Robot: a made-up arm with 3 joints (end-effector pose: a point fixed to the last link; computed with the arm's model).
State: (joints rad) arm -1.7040 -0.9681 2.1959
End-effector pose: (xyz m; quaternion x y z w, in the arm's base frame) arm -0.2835 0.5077 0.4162 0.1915 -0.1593 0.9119 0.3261
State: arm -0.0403 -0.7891 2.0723
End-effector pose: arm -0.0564 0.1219 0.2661 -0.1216 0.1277 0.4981 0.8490
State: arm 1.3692 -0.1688 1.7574
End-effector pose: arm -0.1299 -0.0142 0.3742 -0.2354 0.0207 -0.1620 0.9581
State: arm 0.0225 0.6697 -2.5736
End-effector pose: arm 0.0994 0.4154 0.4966 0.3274 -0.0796 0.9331 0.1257
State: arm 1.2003 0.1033 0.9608
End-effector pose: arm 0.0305 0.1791 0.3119 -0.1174 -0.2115 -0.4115 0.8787
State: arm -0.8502 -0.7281 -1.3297
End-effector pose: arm -0.0661 0.7179 0.3441 0.2007 -0.2739 -0.7190 0.6065
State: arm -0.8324 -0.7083 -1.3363
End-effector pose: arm -0.0625 0.7145 0.3442 0.1936 -0.2709 -0.7253 0.6026
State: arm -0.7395 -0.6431 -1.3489
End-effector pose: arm -0.0364 0.6943 0.3342 0.1630 -0.2724 -0.7474 0.5836
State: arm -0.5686 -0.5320 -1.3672
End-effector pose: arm 0.0123 0.6532 0.3179 0.1113 -0.2775 -0.7848 0.5429
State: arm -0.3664 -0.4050 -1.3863
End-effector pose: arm 0.0684 0.5987 0.3052 0.0567 -0.2826 -0.8254 0.4855
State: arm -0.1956 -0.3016 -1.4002
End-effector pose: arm 0.1135 0.5478 0.3001 0.0167 -0.2866 -0.8558 0.4303
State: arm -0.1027 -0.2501 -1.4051
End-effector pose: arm 0.1370 0.5177 0.2986 -0.0023 -0.2902 -0.8699 0.3988
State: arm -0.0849 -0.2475 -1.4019
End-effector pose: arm 0.1418 0.5107 0.2964 -0.0052 -0.2942 -0.8707 0.3941
